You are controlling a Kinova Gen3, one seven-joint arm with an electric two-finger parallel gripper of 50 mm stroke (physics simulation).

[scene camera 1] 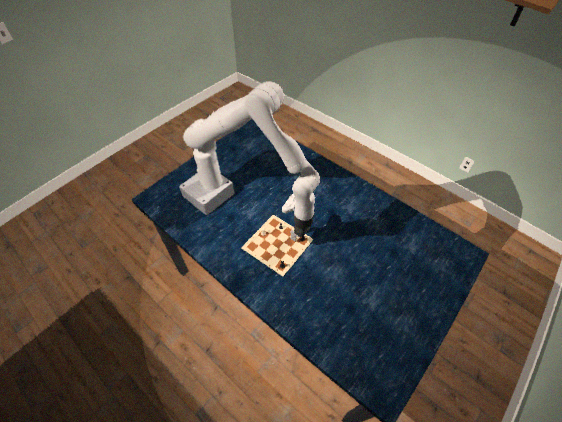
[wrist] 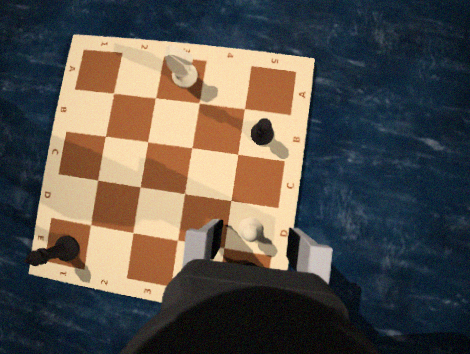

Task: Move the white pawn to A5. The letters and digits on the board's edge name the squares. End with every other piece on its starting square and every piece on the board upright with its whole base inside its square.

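Frame: origin at the arm's base, x ahead, y left, z up, level; centimetres.
Where they show: gripper, fingertip midpoint: (scene camera 1: pixel 296 234) (wrist: pixel 254 237); arm's base, link origin: (scene camera 1: pixel 212 182).
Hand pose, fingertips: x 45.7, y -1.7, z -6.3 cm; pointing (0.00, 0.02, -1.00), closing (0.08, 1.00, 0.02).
Each offset is from my fingertips to the top centre of the thing. "spot": to the spot under its first point. Level surfaces: height alone.
The white pawn @[dx -0.5, dy -0.3, dz +2.2 cm] (wrist: pixel 251 230) stands upright on D5 of the chessboard @[dx -5.2, dy -7.4, dz -0.9 cm] (scene camera 1: pixel 278 246) (wrist: pixel 131 117) in the wrist view. In the scene view it cannot be told apart from the fingers. My gripper (scene camera 1: pixel 298 237) (wrist: pixel 254 237) is open and empty, pointing down over the D5 side of the board. In the wrist view one finger shows on each side of the pawn, apart from it; the height of the fingertips is hard to judge. A5 @[spot: dx -11.9, dy +1.2, dz -0.9 cm] (wrist: pixel 272 90) is a bare brown square at the corner. A black pawn @[dx -8.2, dy +0.4, dz +2.2 cm] (scene camera 1: pixel 281 226) (wrist: pixel 262 132) stands on B5, beside A5.
A tall white piece @[dx -13.1, dy -6.2, dz +3.0 cm] (scene camera 1: pixel 264 233) (wrist: pixel 184 75) stands on A3. A tall black piece @[dx +1.9, dy -15.8, dz +3.5 cm] (scene camera 1: pixel 282 264) (wrist: pixel 66 248) stands on E1. A dark piece @[dx +3.1, dy -0.2, dz +2.2 cm] (scene camera 1: pixel 302 238) by the fingers is on E5, mostly hidden by the gripper in the wrist view. The board lies on a blue table top @[dz -1.5 cm] (scene camera 1: pixel 370 290).
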